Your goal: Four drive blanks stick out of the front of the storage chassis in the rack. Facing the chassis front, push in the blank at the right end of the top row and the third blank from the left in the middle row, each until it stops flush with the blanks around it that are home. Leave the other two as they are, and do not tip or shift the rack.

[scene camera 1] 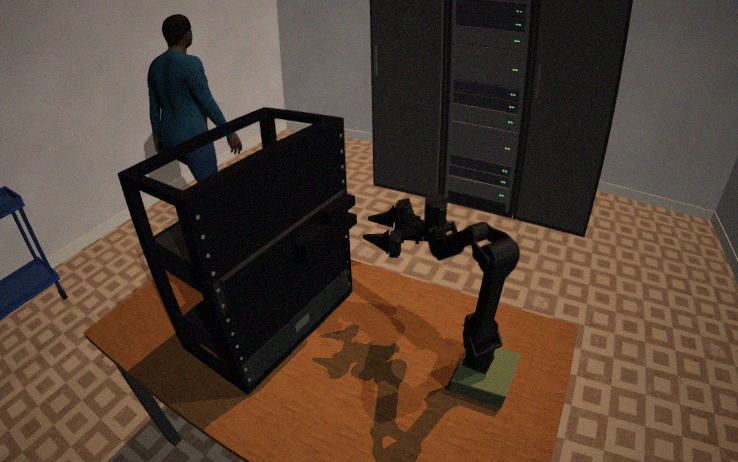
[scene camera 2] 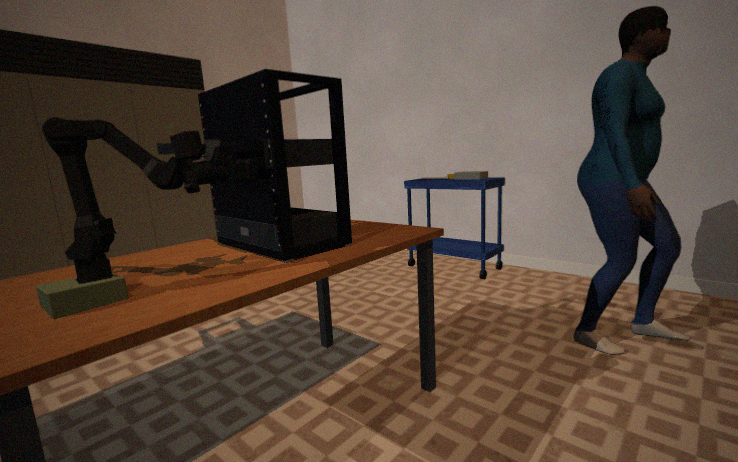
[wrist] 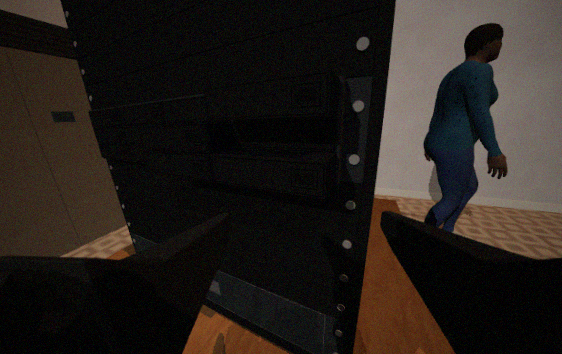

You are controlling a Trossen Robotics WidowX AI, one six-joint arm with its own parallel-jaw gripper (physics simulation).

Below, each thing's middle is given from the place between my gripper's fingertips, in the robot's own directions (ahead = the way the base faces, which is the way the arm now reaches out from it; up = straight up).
The black rack (scene camera 1: 265, 240) is 200 mm ahead of my hand, 220 mm to the left of it and 10 mm below it.
